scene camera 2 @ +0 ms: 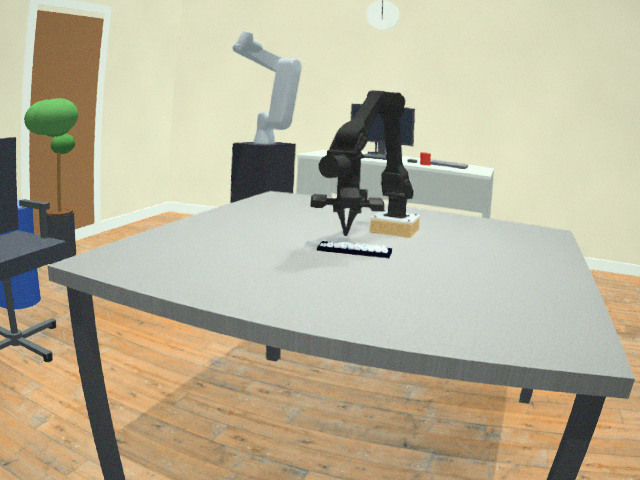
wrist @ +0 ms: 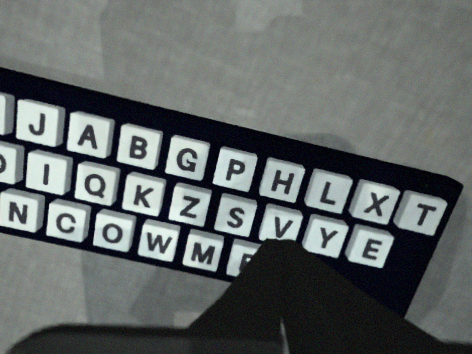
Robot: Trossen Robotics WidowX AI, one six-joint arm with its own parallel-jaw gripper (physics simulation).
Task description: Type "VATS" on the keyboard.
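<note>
A black keyboard with white letter keys lies on the grey table. In the wrist view the V key is just beyond my fingertips, its lower edge covered by them. The A key is at the upper left, the T key at the right end and the S key left of the V key. My gripper is shut and empty. In the scene view its tips are above the keyboard, with a gap below them. The key right of M is partly hidden by the fingers.
My arm's base stands on a wooden block behind the keyboard. Behind the table are a white desk with a monitor and a red cube, and a pale robot arm on a dark pedestal. An office chair is at the left.
</note>
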